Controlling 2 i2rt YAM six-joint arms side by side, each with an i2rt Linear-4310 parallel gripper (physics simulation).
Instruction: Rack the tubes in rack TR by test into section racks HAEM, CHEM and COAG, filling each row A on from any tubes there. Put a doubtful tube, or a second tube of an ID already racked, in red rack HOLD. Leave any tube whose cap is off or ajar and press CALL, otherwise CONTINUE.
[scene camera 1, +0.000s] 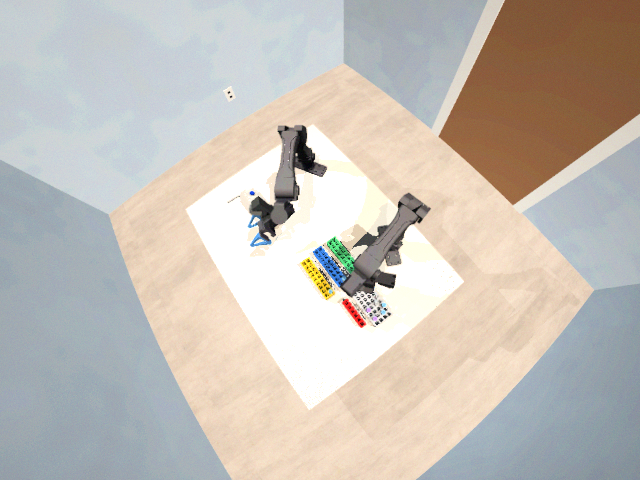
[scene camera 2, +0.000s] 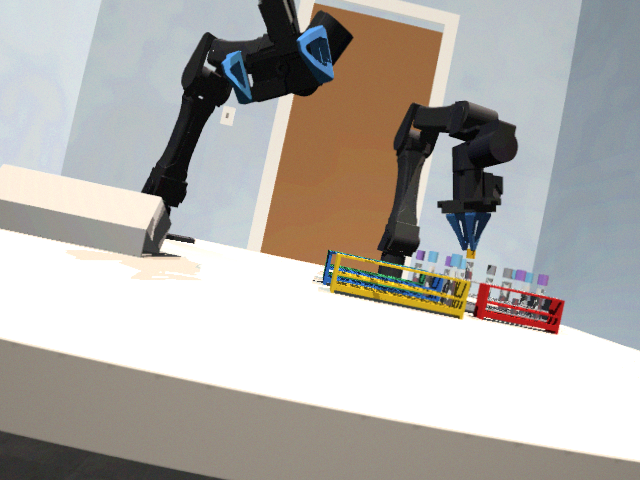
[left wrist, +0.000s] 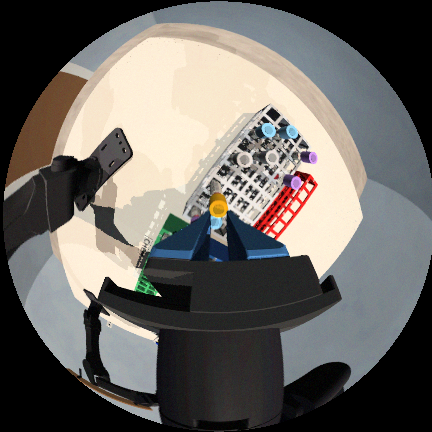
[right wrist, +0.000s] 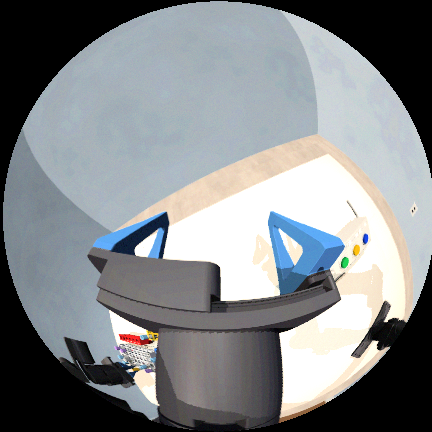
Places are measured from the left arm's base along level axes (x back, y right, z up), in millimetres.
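Pixels of known places: left gripper, between the fingertips: (scene camera 2: 468, 250) (left wrist: 218, 216) (right wrist: 134, 368); right gripper, between the fingertips: (scene camera 1: 249, 236) (scene camera 2: 260, 57) (right wrist: 217, 216); left arm's base, origin of its link: (left wrist: 94, 172); right arm's base, origin of its link: (scene camera 1: 308, 166) (left wrist: 96, 302).
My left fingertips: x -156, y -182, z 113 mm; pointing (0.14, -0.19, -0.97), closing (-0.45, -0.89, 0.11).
Ahead of a thing's pixels: the offset from my left fingertips to its top centre.
My left gripper (scene camera 2: 469, 249) (left wrist: 218, 216) is shut on the cap of a yellow-capped tube @[dz +5, dx +10, dy -7 mm] (scene camera 2: 470, 254) (left wrist: 218, 205), held upright and somewhat raised over the white rack TR @[dz -56, dx +4, dy -62 mm] (left wrist: 240, 187) (scene camera 1: 389, 313). Whether its lower end is clear of the rack is hidden. Purple @[dz -19, dx -16, dy -95 mm] (left wrist: 292, 181), light-blue @[dz -19, dx +52, dy -86 mm] (left wrist: 268, 130) and grey-capped @[dz -19, dx +32, dy -47 mm] (left wrist: 244, 159) tubes stand in TR. The green @[dz -56, dx -69, dy +158 mm] (scene camera 1: 340, 253), blue @[dz -56, dx -140, dy +124 mm] (scene camera 1: 326, 262) and yellow @[dz -56, dx -204, dy +81 mm] (scene camera 1: 313, 276) section racks lie side by side; a light-blue cap @[dz -19, dx -157, dy +9 mm] (scene camera 1: 330, 292) shows at the yellow rack's near end. Labels are mostly unreadable. My right gripper (scene camera 1: 251, 235) (scene camera 2: 287, 90) (right wrist: 217, 216) is wide open and empty.
Red rack HOLD (scene camera 1: 354, 313) (scene camera 2: 516, 310) (left wrist: 287, 205) stands beside TR. The button box @[dz -29, dx -448, dy +482 mm] (scene camera 2: 72, 222) (right wrist: 338, 267) has green @[dz -38, dx -416, dy +472 mm] (right wrist: 345, 262), yellow @[dz -38, dx -441, dy +515 mm] (right wrist: 356, 249) and blue @[dz -38, dx -466, dy +558 mm] (right wrist: 365, 238) buttons and lies near my right arm. A light-blue cap @[dz -19, dx -15, dy +3 mm] (left wrist: 215, 221) is close below my left fingertips.
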